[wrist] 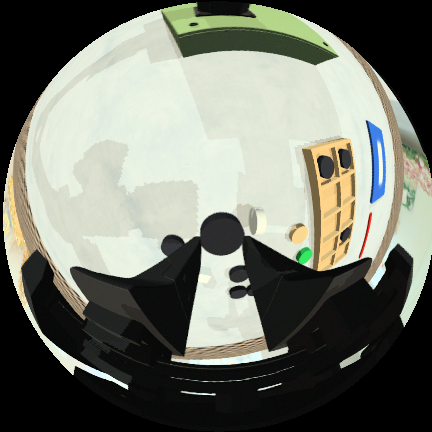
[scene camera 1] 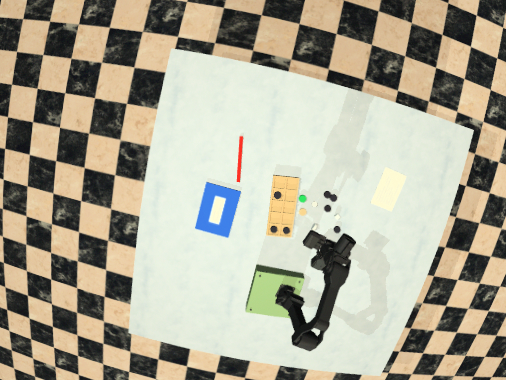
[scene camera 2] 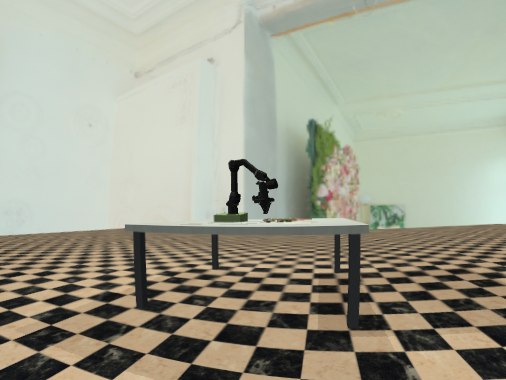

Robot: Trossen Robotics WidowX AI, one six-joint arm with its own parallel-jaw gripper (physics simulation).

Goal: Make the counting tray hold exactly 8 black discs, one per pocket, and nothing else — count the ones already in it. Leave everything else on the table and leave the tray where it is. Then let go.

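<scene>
My gripper [wrist: 221, 241] [scene camera 2: 266, 211] is shut on a black disc [wrist: 222, 226] and holds it a little above the table. The fingertips are hidden under the arm in scene camera 1. The tan counting tray [scene camera 1: 283, 202] [wrist: 312, 185] lies left of the gripper in scene camera 1. Three of its pockets hold black discs: one disc [scene camera 1: 277, 195] [wrist: 345, 235] towards the far end, and two discs side by side at the end near the green base, one [scene camera 1: 273, 229] and another [scene camera 1: 286, 230]. Several loose black discs, such as one [scene camera 1: 327, 208] [wrist: 238, 273] and another [scene camera 1: 337, 229] [wrist: 172, 245], lie on the table.
A green disc [scene camera 1: 302, 198] [wrist: 304, 255], a tan disc [scene camera 1: 303, 212] [wrist: 299, 233] and a white disc [scene camera 1: 314, 227] [wrist: 257, 221] lie beside the tray. A blue frame [scene camera 1: 202, 215], red stick [scene camera 1: 240, 159], cream sheet [scene camera 1: 389, 189] and green base [scene camera 1: 265, 290] [wrist: 280, 25] are farther out.
</scene>
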